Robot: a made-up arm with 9 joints.
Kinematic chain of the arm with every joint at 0, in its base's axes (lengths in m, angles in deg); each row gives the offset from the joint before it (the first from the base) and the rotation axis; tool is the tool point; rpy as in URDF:
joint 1: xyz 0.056 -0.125 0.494 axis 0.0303 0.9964 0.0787
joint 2: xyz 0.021 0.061 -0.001 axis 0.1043 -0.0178 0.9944
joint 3: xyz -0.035 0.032 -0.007 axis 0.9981 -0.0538 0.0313
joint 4: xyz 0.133 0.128 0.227 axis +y
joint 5: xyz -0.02 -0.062 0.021 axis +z
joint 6: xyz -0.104 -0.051 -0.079 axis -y
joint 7: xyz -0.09 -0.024 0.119 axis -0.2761 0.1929 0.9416
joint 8: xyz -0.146 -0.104 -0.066 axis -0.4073 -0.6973 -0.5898
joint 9: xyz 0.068 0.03 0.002 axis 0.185 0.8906 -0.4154
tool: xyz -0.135 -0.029 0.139 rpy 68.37 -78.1 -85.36
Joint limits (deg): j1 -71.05..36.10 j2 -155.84..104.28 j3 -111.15..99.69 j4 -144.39..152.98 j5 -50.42..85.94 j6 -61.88..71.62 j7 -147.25..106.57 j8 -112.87..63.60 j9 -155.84..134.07
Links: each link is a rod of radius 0.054 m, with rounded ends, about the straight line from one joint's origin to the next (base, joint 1, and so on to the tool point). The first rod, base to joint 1, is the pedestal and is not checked.
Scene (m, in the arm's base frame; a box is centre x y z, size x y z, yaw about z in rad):
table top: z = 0
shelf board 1: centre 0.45 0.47 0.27 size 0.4 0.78 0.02 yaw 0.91
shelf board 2: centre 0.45 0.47 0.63 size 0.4 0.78 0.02 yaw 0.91
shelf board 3: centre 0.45 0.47 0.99 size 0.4 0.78 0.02 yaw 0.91
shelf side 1: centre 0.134 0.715 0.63 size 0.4 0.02 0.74 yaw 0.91
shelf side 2: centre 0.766 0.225 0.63 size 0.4 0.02 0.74 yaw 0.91
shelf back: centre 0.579 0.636 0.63 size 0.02 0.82 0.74 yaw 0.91
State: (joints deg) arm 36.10 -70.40 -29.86 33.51 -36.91 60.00 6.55 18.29 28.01
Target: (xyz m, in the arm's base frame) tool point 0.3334 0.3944 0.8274
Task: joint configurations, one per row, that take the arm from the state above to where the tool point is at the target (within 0.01 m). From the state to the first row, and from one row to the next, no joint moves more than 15 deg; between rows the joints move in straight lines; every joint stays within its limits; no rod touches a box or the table.
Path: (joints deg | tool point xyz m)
1: 34.37 -77.02 -30.57 21.97 -31.84 62.91 6.35 8.78 35.21 | 0.2893 0.4039 0.4570
2: 32.64 -83.64 -31.27 10.42 -26.77 65.81 6.15 -0.73 42.41 | 0.2418 0.3511 0.4538
3: 30.91 -90.26 -31.98 -1.12 -21.70 68.72 5.95 -10.24 49.60 | 0.1957 0.2875 0.4547
4: 29.18 -96.88 -32.69 -12.66 -16.63 71.62 5.75 -19.75 56.80 | 0.1551 0.2156 0.4620
5: 31.49 -85.47 -27.79 -1.57 -9.90 67.70 8.69 -17.00 54.60 | 0.1656 0.2571 0.5747
6: 33.79 -74.07 -22.88 9.53 -3.18 63.77 11.62 -14.25 52.40 | 0.1704 0.2538 0.7034
7: 36.10 -62.67 -17.98 20.62 3.55 59.85 14.56 -11.49 50.21 | 0.1801 0.1971 0.8274
8: 32.13 -61.29 -17.40 29.45 -6.84 57.60 13.57 -2.10 42.85 | 0.2148 0.2791 0.8382
9: 28.16 -59.91 -16.83 38.28 -17.22 55.36 12.59 7.29 35.50 | 0.2689 0.3467 0.8378
10: 24.19 -58.54 -16.25 47.11 -27.61 53.11 11.60 16.68 28.14 | 0.3334 0.3944 0.8274

